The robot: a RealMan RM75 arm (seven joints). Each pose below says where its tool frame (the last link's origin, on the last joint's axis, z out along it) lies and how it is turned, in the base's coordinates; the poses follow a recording.
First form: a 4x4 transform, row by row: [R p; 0 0 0 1], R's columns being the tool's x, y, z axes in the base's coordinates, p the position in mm. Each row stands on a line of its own.
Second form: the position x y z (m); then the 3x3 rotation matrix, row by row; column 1 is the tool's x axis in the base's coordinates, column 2 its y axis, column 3 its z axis. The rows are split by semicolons. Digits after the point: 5 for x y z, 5 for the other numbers.
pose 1, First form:
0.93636 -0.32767 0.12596 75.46
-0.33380 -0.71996 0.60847 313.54
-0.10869 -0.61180 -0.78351 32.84
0 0 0 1
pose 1, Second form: 0.07546 0.31354 0.03284; 0.93636 -0.32767 0.12596; -0.33380 -0.71996 0.60847; -0.10869 -0.61180 -0.78351
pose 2, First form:
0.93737 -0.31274 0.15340 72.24
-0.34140 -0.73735 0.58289 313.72
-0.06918 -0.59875 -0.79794 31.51
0 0 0 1
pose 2, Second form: 0.07224 0.31372 0.03151; 0.93737 -0.31274 0.15340; -0.34140 -0.73735 0.58289; -0.06918 -0.59875 -0.79794
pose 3, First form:
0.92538 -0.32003 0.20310 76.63
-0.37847 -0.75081 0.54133 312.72
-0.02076 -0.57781 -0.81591 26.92
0 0 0 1
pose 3, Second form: 0.07663 0.31272 0.02692; 0.92538 -0.32003 0.20310; -0.37847 -0.75081 0.54133; -0.02076 -0.57781 -0.81591
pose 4, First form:
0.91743 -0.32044 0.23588 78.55
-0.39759 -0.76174 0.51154 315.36
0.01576 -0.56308 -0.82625 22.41
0 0 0 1
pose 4, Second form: 0.07855 0.31536 0.02241; 0.91743 -0.32044 0.23588; -0.39759 -0.76174 0.51154; 0.01576 -0.56308 -0.82625
